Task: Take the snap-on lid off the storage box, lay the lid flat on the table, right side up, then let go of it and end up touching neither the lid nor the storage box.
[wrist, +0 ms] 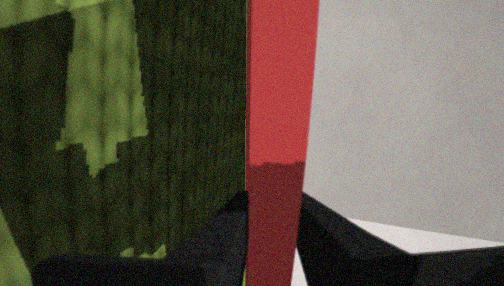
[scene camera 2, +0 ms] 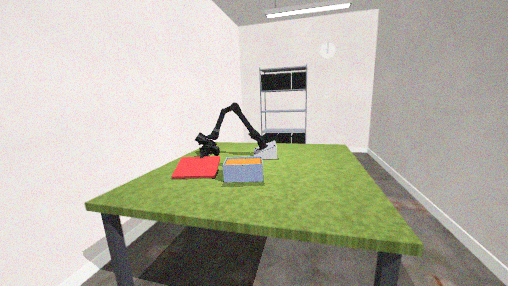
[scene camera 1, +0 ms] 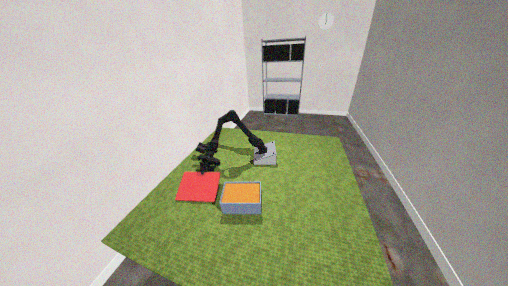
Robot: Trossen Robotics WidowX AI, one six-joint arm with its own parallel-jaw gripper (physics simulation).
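Observation:
The red lid is off the box, to its left, smooth face up. It lies about level at table height; whether its whole underside touches the table cannot be told. My gripper is shut on the lid's edge on the side facing the arm; in the wrist view one black finger is on each side of it. The storage box is blue-grey, open at the top and upright, with orange inside. A narrow gap separates it from the lid.
The green table top bears everything. The arm's light grey base stands behind the box. A white wall rises along the left side. A shelf rack stands far behind the table.

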